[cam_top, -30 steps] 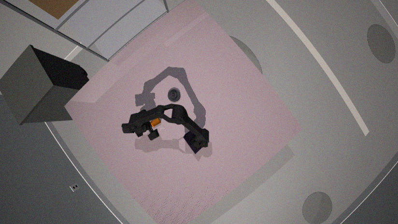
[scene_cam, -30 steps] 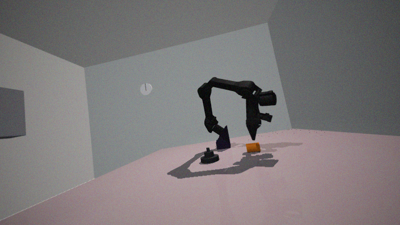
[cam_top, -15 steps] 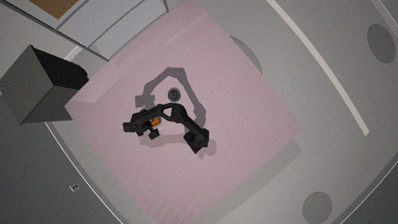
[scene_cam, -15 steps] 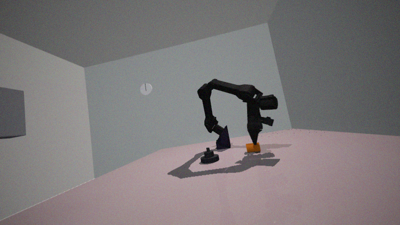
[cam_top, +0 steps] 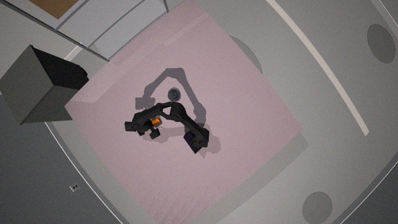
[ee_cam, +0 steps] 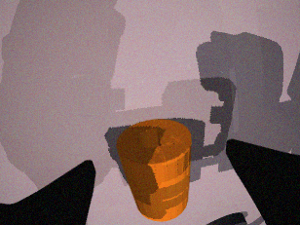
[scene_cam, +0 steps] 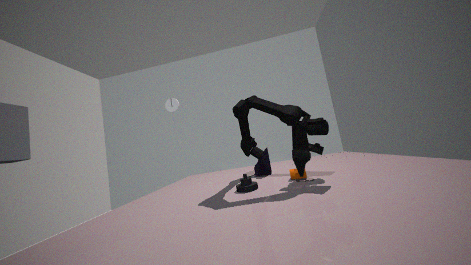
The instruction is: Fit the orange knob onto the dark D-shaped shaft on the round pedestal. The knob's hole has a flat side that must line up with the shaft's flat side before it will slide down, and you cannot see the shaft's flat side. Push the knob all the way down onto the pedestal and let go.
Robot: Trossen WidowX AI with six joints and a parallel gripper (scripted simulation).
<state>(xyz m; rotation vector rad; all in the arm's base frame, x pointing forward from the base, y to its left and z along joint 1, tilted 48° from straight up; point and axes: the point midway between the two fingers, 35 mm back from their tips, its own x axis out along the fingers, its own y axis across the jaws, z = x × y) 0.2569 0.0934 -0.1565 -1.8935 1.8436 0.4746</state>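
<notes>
Now: gripper tip 10 mm to the left of the orange knob. From my gripper tip the other things lie so: round pedestal: 80 mm ahead, 210 mm to the right, 10 mm above.
</notes>
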